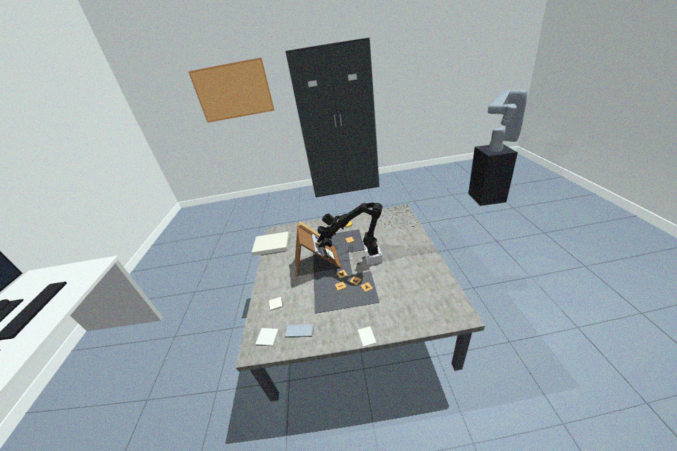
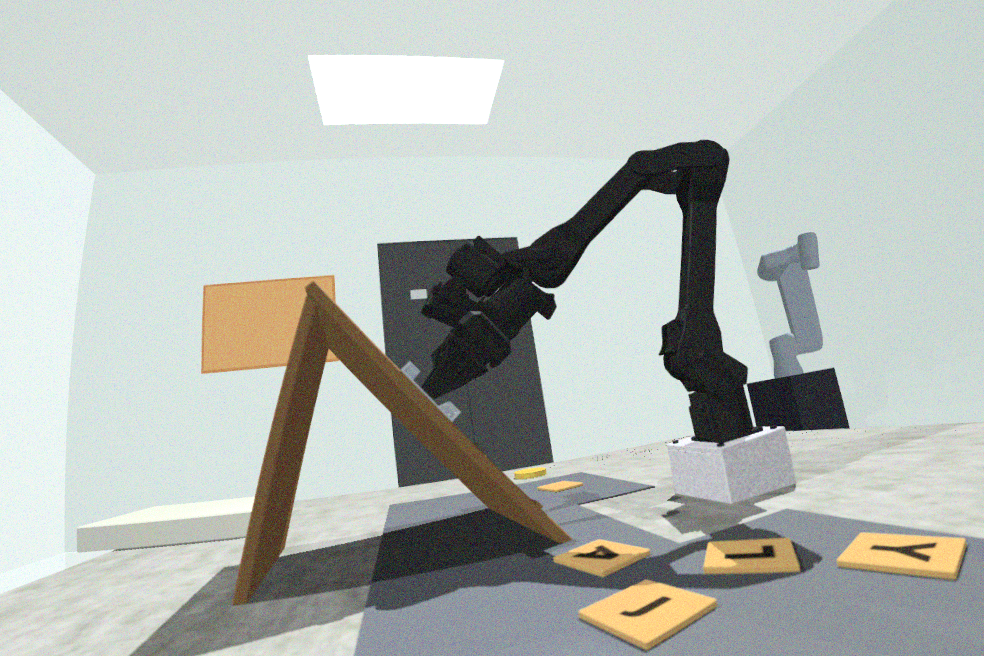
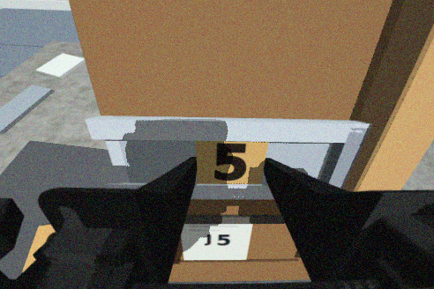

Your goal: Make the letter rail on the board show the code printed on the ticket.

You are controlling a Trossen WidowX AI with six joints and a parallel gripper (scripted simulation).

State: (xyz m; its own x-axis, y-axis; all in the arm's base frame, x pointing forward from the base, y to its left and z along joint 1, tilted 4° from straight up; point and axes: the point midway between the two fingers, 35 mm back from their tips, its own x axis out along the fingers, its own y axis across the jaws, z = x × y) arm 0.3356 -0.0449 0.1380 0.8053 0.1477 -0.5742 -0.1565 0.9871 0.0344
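My gripper tip is 6 cm past the white ticket and 9 cm above it. The rest, counted from my gripper tip: j tile: 12 cm behind, 25 cm to the left, 16 cm below; dark mat: 17 cm behind, 5 cm to the left, 16 cm below; orange tile marked 5: right at my gripper tip.
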